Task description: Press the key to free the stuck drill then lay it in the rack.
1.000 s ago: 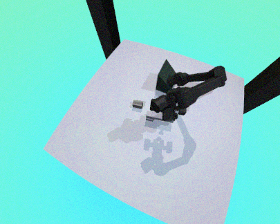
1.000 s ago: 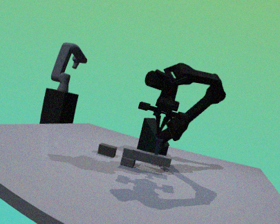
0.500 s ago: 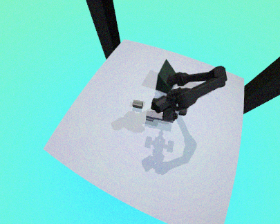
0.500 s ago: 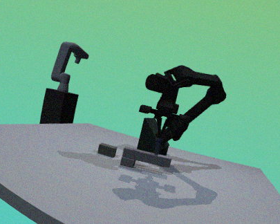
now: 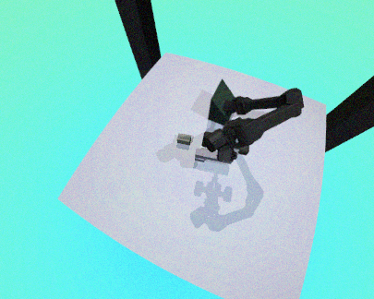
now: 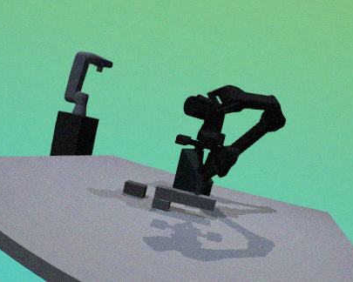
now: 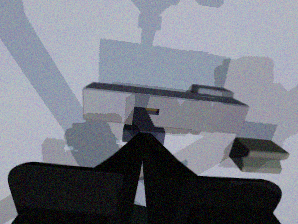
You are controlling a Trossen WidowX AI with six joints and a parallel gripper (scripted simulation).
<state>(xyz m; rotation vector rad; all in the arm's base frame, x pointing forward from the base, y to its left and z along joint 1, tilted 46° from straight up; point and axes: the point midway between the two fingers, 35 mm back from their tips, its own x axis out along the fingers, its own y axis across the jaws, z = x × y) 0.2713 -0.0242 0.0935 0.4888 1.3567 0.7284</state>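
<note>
My gripper tip is now 30 mm above the key. Round my gripper tip: rack: 40 mm behind, 210 mm to the right, 110 mm below; drill: 10 mm ahead, 50 mm to the right, 80 mm below.
</note>
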